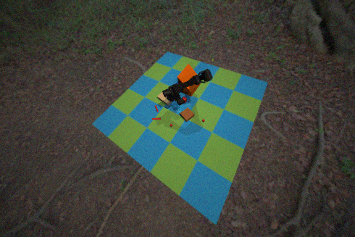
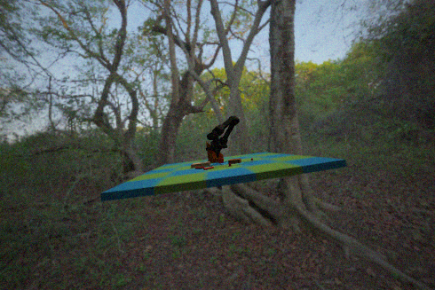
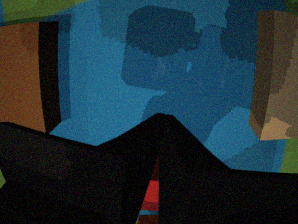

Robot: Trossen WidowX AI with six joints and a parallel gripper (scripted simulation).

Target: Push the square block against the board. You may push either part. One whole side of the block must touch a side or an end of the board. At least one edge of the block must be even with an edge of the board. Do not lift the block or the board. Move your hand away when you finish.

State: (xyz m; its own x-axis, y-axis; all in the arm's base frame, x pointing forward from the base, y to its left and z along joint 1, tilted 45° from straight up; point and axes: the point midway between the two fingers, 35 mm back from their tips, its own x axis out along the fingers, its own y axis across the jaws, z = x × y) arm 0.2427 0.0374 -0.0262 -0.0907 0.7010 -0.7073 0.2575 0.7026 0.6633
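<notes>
Now: the square block 3 cm ahead of my gripper tip, 14 cm to the left of it and 4 cm below it. Round my gripper tip: board 1 cm ahead, 15 cm to the right, 4 cm below; small red cube 8 cm behind, 2 cm to the left, 4 cm below.
</notes>
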